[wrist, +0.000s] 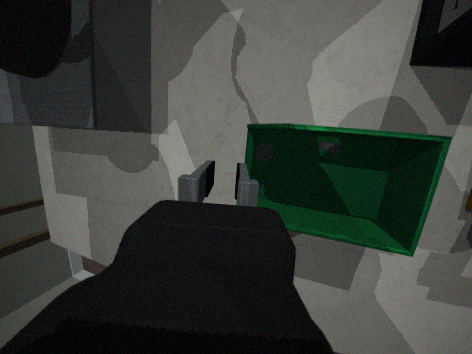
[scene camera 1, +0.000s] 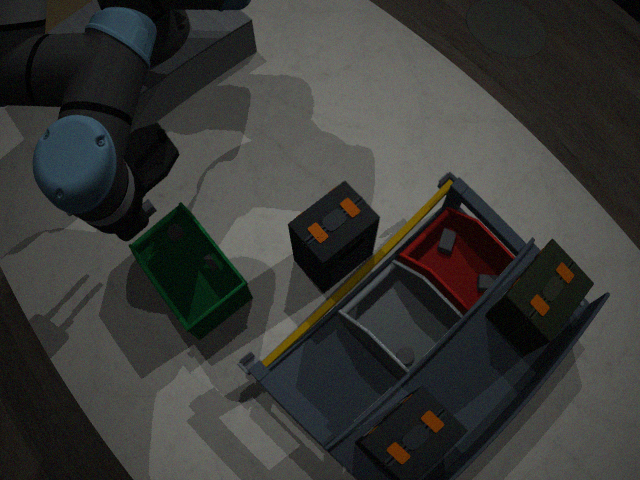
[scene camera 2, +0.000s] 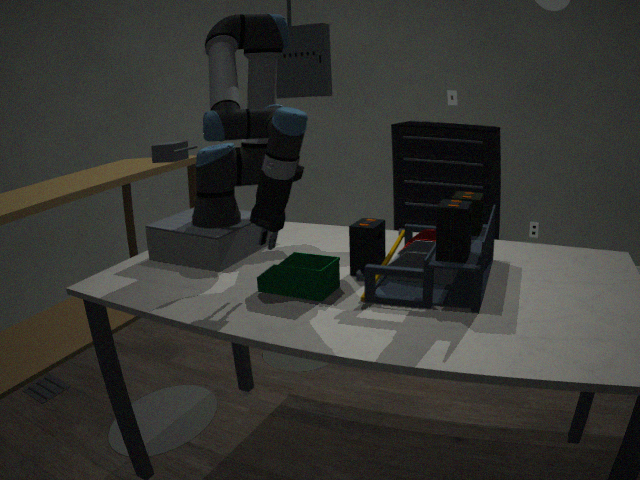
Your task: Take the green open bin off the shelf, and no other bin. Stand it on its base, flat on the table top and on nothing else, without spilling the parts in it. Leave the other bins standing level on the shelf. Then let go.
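Places are measured from the arm's base along level axes (x ahead, y left, z up), in millimetres.
Pixels of known places: gripper, fingertip midpoint: [wrist: 225, 173] [scene camera 1: 143, 205] [scene camera 2: 266, 246]; arm's base at its link origin: [wrist: 31, 16] [scene camera 2: 216, 221].
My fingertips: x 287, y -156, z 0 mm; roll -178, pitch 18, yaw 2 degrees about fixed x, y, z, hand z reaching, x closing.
For each thing: its top centre in the pictures, then the offset to it from my fingertips. "spot": a spot on its surface instead.
- green open bin at its top centre: [wrist: 321, 184] [scene camera 1: 178, 257] [scene camera 2: 297, 259] dx +84, dy +1, dz -25 mm
- dark round part at its top centre: [wrist: 263, 152] [scene camera 1: 174, 230] dx +18, dy +18, dz -87 mm
- dark blocky part at its top centre: [wrist: 331, 147] [scene camera 1: 209, 259] dx +94, dy +35, dz -73 mm
- red bin at its top centre: [scene camera 1: 473, 263] [scene camera 2: 433, 234] dx +332, dy +295, dz -19 mm
- grey bin at its top centre: [scene camera 1: 416, 323] [scene camera 2: 425, 246] dx +342, dy +184, dz -19 mm
- black box at its top centre: [scene camera 1: 334, 219] [scene camera 2: 367, 222] dx +188, dy +177, dz +32 mm
- shelf's yellow bar at a spot on its surface: [scene camera 1: 356, 273] spot: dx +236, dy +177, dz -61 mm
The green open bin [scene camera 1: 180, 268] [scene camera 2: 299, 281] [wrist: 350, 195] stands upright on its base on the table top, apart from the shelf [scene camera 1: 330, 382] [scene camera 2: 428, 286]. A dark round part [scene camera 1: 175, 230] [wrist: 265, 151] and a dark blocky part [scene camera 1: 210, 260] [wrist: 330, 146] lie in it. My gripper [scene camera 1: 148, 208] [scene camera 2: 268, 239] [wrist: 225, 173] is open and empty, above and just outside the bin's end nearest the robot base. The red bin [scene camera 1: 462, 271] [scene camera 2: 422, 237] with grey parts and the grey bin [scene camera 1: 395, 310] [scene camera 2: 413, 253] with a round part sit side by side on the shelf.
A black box [scene camera 1: 333, 232] [scene camera 2: 367, 248] with orange marks stands between the green bin and the shelf's yellow bar [scene camera 1: 356, 273] [scene camera 2: 391, 255]. Two more boxes [scene camera 1: 547, 294] [scene camera 1: 413, 439] stand on the shelf's rear part. The robot's grey base block [scene camera 1: 201, 67] [scene camera 2: 180, 248] is behind the gripper.
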